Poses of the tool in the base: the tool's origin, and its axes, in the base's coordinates. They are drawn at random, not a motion.
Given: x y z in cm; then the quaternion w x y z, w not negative.
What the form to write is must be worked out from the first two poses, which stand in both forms.
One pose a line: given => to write
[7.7, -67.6, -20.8, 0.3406, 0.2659, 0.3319, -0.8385] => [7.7, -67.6, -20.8, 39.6, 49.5, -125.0]
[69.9, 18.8, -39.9, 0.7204, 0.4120, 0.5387, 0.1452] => [69.9, 18.8, -39.9, 52.2, 68.2, 18.4]
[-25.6, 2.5, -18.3, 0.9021, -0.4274, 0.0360, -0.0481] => [-25.6, 2.5, -18.3, -50.6, 4.3, -5.7]
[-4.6, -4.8, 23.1, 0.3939, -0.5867, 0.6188, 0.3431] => [-4.6, -4.8, 23.1, -85.3, 89.9, 49.9]
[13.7, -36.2, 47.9, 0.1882, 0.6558, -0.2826, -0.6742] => [13.7, -36.2, 47.9, 105.7, -45.6, -108.7]
